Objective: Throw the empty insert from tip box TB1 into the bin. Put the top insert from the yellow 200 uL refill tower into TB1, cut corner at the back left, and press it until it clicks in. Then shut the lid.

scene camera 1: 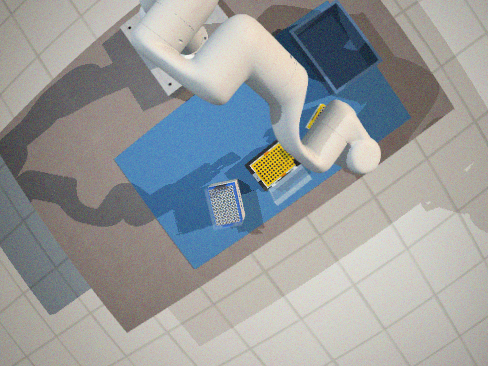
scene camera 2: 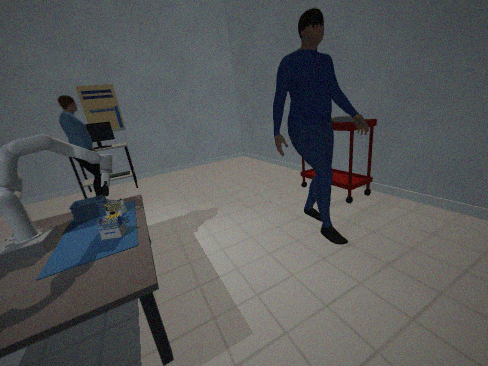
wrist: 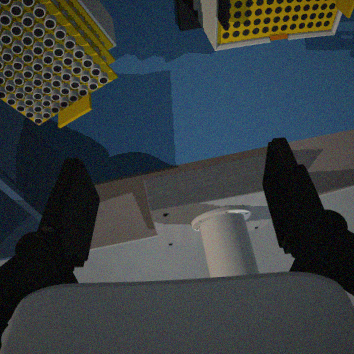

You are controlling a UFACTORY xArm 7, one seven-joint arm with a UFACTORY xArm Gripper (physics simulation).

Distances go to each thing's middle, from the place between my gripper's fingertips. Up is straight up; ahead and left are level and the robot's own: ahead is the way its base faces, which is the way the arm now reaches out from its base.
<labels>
My gripper is now 21 cm to the right of the dark blue bin (scene camera 1: 334, 47), 17 cm past it and 12 cm above it.
</labels>
